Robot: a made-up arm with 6 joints.
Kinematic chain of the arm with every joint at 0, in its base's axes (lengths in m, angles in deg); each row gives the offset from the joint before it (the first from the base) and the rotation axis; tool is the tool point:
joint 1: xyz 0 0 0.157 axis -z
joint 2: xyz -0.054 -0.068 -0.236 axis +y
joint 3: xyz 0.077 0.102 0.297 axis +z
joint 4: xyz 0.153 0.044 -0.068 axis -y
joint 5: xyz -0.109 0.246 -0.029 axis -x
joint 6: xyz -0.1 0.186 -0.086 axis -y
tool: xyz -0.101 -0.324 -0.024
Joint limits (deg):
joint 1: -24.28..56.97
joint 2: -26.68..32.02
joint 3: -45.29..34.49
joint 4: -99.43..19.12
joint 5: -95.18..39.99
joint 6: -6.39..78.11
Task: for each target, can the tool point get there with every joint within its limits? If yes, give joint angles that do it. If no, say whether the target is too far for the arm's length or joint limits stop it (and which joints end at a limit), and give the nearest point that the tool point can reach.
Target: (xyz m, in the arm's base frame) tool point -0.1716 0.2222 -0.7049
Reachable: no: joint limits stop it (at a limit: joint 1, joint 2, joint 3, joint 4) | nearest point 0.0314 0.2889 -0.3169 | short by 0.443 m
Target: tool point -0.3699 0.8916 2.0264
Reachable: no: too far | nearest point -0.0936 0.3403 0.5863 | short by 1.567 m
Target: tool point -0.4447 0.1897 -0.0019
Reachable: yes | joints -15.42 -21.19 25.67 -27.76 -74.72 20.94
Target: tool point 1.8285 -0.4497 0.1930
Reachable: no: too far | nearest point 0.6664 -0.1639 0.1193 | short by 1.199 m
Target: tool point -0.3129 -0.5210 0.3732
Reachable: no: joint limits stop it (at a limit: joint 1, joint 2, joint 3) | nearest point -0.3079 -0.0708 0.2405 | short by 0.469 m
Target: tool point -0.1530 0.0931 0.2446
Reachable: yes | joints -0.11 -0.65 21.95 -54.82 11.07 55.99
